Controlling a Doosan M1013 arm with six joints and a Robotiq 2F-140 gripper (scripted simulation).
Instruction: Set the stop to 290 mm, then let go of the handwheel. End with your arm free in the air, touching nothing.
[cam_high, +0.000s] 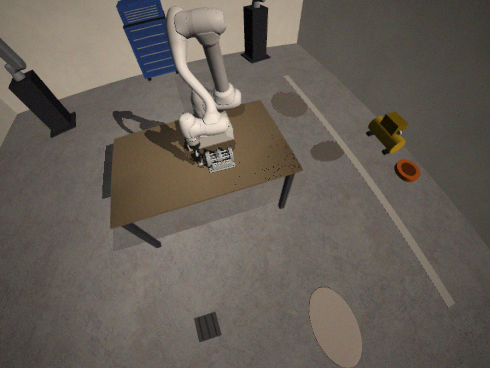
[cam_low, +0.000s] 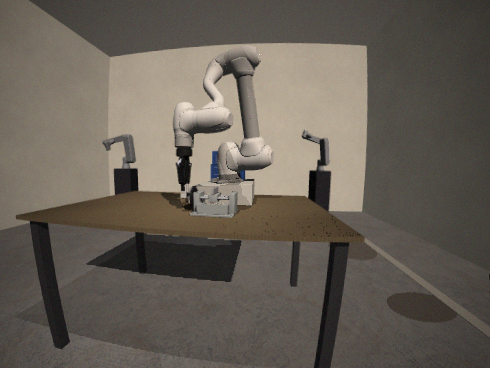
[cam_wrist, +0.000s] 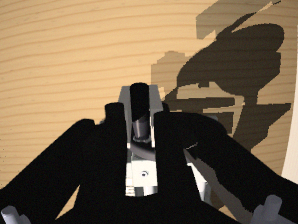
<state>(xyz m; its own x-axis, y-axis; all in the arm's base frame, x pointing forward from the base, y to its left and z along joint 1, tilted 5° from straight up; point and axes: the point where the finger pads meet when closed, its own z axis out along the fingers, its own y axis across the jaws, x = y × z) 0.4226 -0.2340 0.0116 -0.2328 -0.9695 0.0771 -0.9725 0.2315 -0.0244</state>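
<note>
The grey stop fixture lies 1 cm ahead of my hand, 15 cm to the left of it and 2 cm below it. Also, from my hand: black handwheel handle (2 cm below).
</note>
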